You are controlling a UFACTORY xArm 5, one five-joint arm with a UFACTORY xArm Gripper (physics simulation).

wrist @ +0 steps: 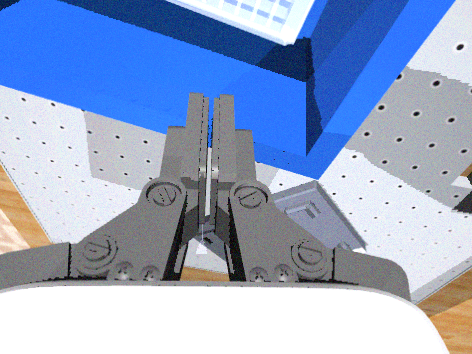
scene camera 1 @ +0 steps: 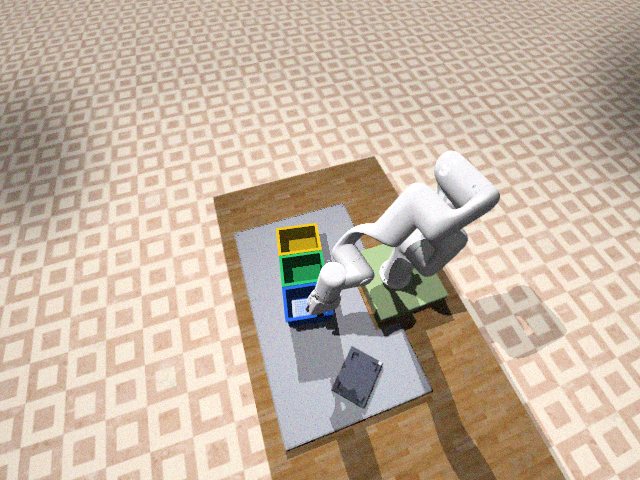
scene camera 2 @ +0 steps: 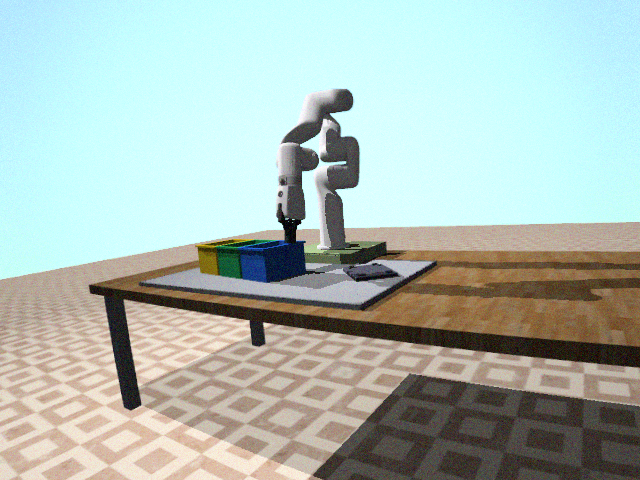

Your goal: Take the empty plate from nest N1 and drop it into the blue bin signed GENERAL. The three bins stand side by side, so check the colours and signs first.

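Frame: origin at the arm's base, x right, y ahead, z up, level; millimetres.
Where they show: gripper, between the fingertips: (wrist: pixel 210 123) (scene camera 1: pixel 318 312) (scene camera 2: pixel 290 242); arm's base, origin of its link: (scene camera 1: pixel 394 274) (scene camera 2: pixel 333 247).
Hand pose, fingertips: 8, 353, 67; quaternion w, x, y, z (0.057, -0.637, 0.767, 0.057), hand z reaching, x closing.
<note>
Each offset is from my fingertips to the top centre of the thing, as dx, dy, dz. "pt": to the spot under its first point. Level surfaces: height alone.
The clear-white plate @(+51, +11, -80) (scene camera 1: pixel 298 308) (wrist: pixel 250 14) is inside the blue bin @(pt +11, +48, -36) (scene camera 1: pixel 305 319) (scene camera 2: pixel 285 263) (wrist: pixel 100 80). Part of it shows in the wrist view, and it does not show above the rim in scene camera 2; how it rests at the bottom is partly hidden. My gripper (scene camera 2: pixel 290 241) (wrist: pixel 210 123) is shut and empty, pointing down at the blue bin, with its fingertips close to rim height. In scene camera 1 the arm hides part of the bin. The dark grey nest @(-238, -14, -83) (scene camera 1: pixel 357 377) (scene camera 2: pixel 370 271) (wrist: pixel 325 220) holds no plate. The signs are not readable.
The green bin (scene camera 1: pixel 302 253) (scene camera 2: pixel 229 262) adjoins the blue bin, and the yellow bin (scene camera 1: pixel 298 225) (scene camera 2: pixel 208 259) stands beyond it. All stand on the grey board @(dz -100) (scene camera 1: pixel 273 392) (scene camera 2: pixel 330 297) on a wooden table @(dz -113) (scene camera 1: pixel 294 193) (scene camera 2: pixel 516 310). The arm's base stands on a green block (scene camera 1: pixel 423 299) (scene camera 2: pixel 361 253).
</note>
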